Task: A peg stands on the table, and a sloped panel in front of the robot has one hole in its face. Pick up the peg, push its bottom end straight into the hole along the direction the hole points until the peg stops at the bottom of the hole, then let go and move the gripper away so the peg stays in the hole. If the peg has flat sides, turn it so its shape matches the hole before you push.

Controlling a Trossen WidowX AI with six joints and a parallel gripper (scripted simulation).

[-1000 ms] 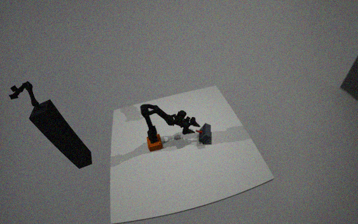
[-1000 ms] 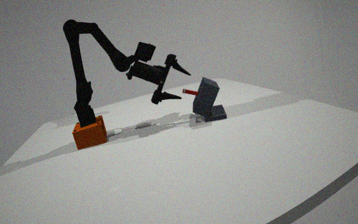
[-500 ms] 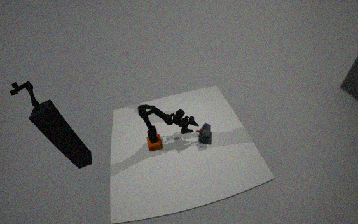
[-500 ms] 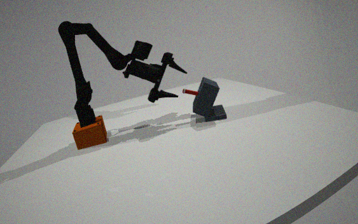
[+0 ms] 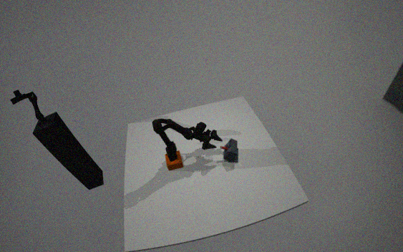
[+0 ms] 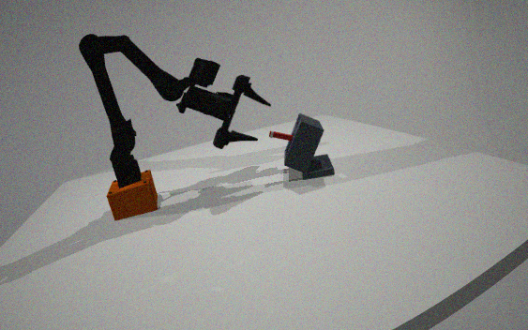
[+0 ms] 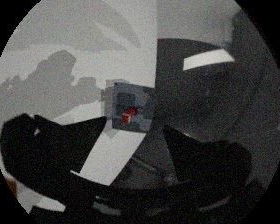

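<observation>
My gripper tip is now 20 mm short of the thin red peg, 20 mm to the left of it and 40 mm above it. Also, from my gripper tip: dark grey sloped panel (70 mm ahead, 50 mm to the right, 60 mm below).
</observation>
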